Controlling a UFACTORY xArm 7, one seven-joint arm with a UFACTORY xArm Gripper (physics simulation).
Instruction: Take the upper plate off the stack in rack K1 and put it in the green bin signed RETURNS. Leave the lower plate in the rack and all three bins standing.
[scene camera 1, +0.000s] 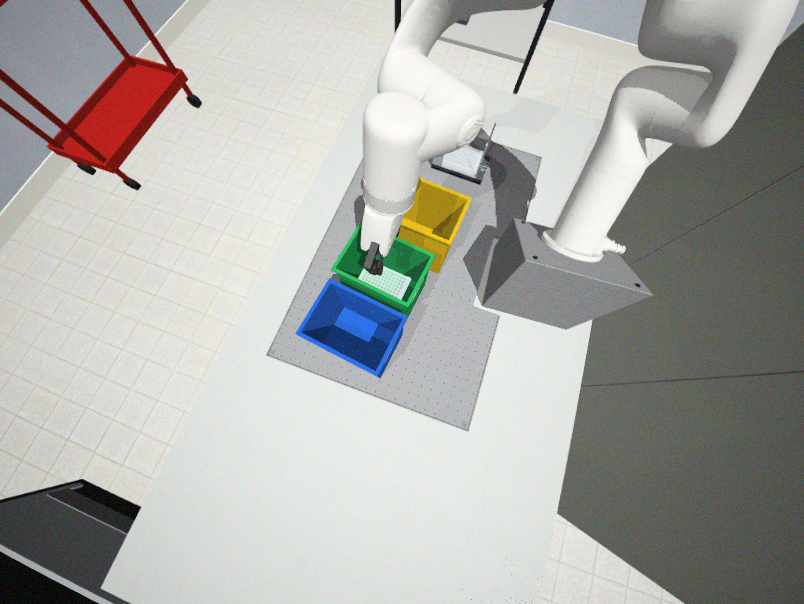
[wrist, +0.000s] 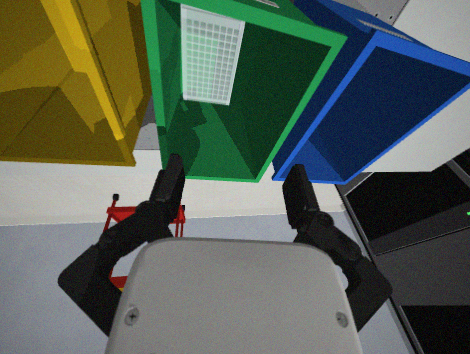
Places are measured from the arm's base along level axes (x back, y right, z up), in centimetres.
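Pixels of known places: gripper, between the fingertips: (scene camera 1: 382, 252) (wrist: 236, 170); arm's base, origin of its link: (scene camera 1: 570, 247).
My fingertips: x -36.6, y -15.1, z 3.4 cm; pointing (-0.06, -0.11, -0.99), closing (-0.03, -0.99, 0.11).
Note:
For each thing: its middle in the pictures, then the offset to it from my fingertips. Level surfaces: height alone.
- white gridded plate, middle of its body: (wrist: 210, 64) (scene camera 1: 382, 282) dx -1.4, dy +1.9, dz -22.2 cm
- green bin, middle of its body: (wrist: 222, 81) (scene camera 1: 385, 277) dx -0.1, dy +0.4, dz -14.2 cm
- rack K1, middle of its body: (scene camera 1: 465, 147) dx +8.8, dy +46.5, dz -16.3 cm
- pale plate, middle of its body: (scene camera 1: 459, 156) dx +7.9, dy +46.6, dz -20.5 cm
- blue bin, middle of its body: (wrist: 324, 96) (scene camera 1: 357, 334) dx -1.7, dy -14.3, dz -14.2 cm
- yellow bin, middle of its body: (wrist: 61, 35) (scene camera 1: 420, 226) dx +4.2, dy +16.2, dz -14.2 cm
- grey perforated mat, height of its surface: dz -23.2 cm
- white table, height of its surface: dz -24.5 cm
A white gridded plate (scene camera 1: 385, 282) (wrist: 211, 60) lies inside the green bin (scene camera 1: 422, 265) (wrist: 300, 112). My gripper (scene camera 1: 374, 266) (wrist: 236, 170) is open and empty, above the green bin, with the plate apart from its fingers. The rack K1 (scene camera 1: 456, 173) stands at the far end of the mat, and a pale plate (scene camera 1: 462, 159) lies in it, partly hidden by the arm. The blue bin (scene camera 1: 393, 354) (wrist: 325, 102) and the yellow bin (scene camera 1: 425, 231) (wrist: 97, 100) stand upright on either side of the green bin.
The bins and the rack stand on a grey perforated mat (scene camera 1: 441, 370) on a white table (scene camera 1: 350, 500). The robot's grey base block (scene camera 1: 565, 289) is to the right of the bins. A red cart (scene camera 1: 116, 117) (wrist: 117, 210) stands on the floor beyond the table.

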